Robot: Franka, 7 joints.
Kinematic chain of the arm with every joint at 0, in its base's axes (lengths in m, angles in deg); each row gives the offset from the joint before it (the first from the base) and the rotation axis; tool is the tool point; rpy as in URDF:
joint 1: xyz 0 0 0.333 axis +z
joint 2: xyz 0 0 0 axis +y
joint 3: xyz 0 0 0.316 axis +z
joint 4: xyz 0.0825 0 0 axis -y
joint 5: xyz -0.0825 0 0.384 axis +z
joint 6: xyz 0 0 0 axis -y
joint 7: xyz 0.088 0 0 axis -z
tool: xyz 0 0 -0.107 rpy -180 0 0
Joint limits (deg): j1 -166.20..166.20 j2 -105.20..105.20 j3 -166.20..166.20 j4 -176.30..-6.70 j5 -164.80..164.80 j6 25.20..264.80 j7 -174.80..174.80
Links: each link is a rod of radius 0.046 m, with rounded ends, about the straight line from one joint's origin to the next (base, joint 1, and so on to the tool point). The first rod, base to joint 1, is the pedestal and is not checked.
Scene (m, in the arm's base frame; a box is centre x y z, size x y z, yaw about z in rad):
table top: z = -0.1
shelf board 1: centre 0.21 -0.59 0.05 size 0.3 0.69 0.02 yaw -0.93
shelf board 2: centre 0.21 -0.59 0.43 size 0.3 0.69 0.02 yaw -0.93
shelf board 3: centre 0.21 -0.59 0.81 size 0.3 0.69 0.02 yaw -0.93
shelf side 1: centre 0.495 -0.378 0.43 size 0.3 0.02 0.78 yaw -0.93
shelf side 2: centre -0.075 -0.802 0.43 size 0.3 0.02 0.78 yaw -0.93
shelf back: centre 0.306 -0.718 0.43 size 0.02 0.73 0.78 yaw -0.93
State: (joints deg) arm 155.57 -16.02 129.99 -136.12 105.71 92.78 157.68
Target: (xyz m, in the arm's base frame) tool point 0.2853 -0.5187 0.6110
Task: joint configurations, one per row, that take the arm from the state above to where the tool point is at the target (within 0.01 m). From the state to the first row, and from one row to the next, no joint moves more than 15 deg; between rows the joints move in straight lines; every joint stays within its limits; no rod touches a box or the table.
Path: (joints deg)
1: 151.46 -8.10 126.75 -146.52 101.32 86.83 157.68
2: 147.36 -0.18 123.51 -156.93 96.94 80.87 157.68
3: 143.25 7.74 120.28 -167.33 92.55 74.92 157.68
4: 143.99 20.09 125.61 -160.26 92.65 71.20 157.68
5: 144.73 32.44 130.94 -153.19 92.75 67.48 157.68
6: 145.47 44.79 136.27 -146.11 92.86 63.76 157.68
7: 148.45 32.97 135.02 -136.17 97.65 71.03 157.68
8: 151.43 21.15 133.77 -126.23 102.45 78.31 157.68
9: 154.40 9.34 132.53 -116.28 107.24 85.58 157.68
10: 157.38 -2.48 131.28 -106.34 112.04 92.85 157.68

